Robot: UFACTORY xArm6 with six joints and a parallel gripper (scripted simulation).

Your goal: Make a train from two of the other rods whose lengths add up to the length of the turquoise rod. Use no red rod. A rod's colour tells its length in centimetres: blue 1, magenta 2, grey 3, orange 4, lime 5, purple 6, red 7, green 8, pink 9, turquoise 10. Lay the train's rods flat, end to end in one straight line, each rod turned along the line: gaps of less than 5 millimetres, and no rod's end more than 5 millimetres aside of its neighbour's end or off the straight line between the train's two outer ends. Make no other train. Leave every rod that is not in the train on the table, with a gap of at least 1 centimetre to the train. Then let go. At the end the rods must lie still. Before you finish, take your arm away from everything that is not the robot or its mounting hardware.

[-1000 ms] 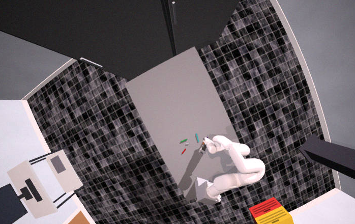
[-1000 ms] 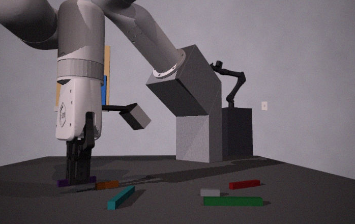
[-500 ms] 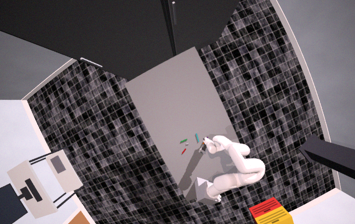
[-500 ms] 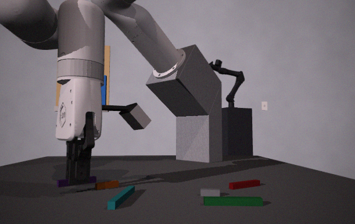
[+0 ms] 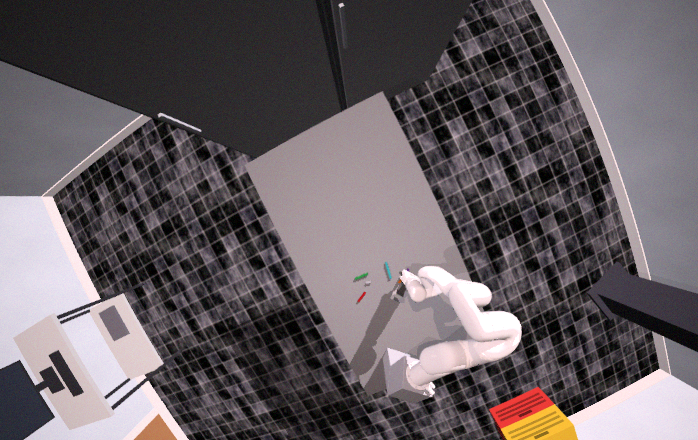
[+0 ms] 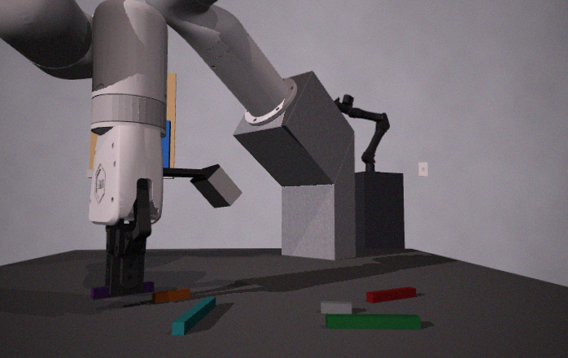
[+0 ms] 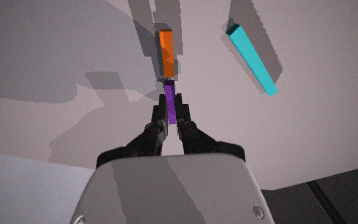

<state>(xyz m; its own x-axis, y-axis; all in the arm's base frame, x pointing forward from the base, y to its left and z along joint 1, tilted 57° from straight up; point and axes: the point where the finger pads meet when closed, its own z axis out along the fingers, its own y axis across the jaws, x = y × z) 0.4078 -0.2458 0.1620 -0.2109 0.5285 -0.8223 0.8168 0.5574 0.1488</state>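
Right now the purple rod is 20 mm below my hand. Also, from my hand: turquoise rod (80 mm ahead, 60 mm to the left, 30 mm below); then grey rod (110 mm ahead, 190 mm to the left, 30 mm below); then orange rod (10 mm behind, 50 mm to the left, 30 mm below).
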